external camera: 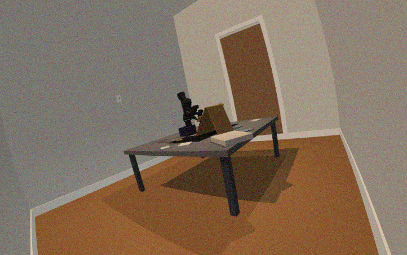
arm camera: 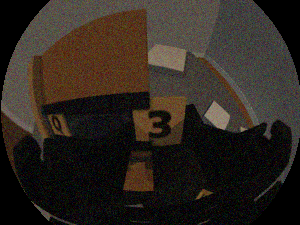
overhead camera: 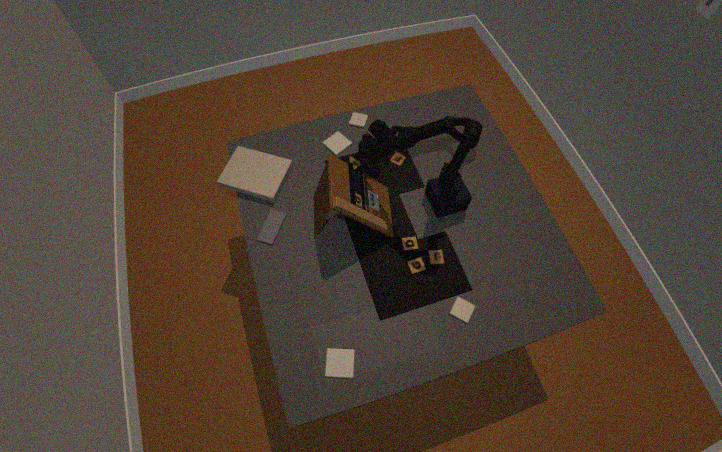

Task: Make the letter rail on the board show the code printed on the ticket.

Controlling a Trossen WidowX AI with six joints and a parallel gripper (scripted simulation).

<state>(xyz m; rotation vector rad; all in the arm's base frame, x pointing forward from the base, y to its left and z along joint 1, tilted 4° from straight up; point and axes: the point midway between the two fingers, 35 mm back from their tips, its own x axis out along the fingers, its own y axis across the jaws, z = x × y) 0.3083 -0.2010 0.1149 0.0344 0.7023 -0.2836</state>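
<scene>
Now: the white ticket 30 mm behind my gripper tip, 140 mm to the left of it and 80 mm below it. Round my gripper tip: black mat: 130 mm behind, 210 mm to the left, 170 mm below; grey slab: 390 mm ahead, 70 mm to the left, 170 mm below; letter tile: 240 mm behind, 80 mm to the right, 170 mm below.
</scene>
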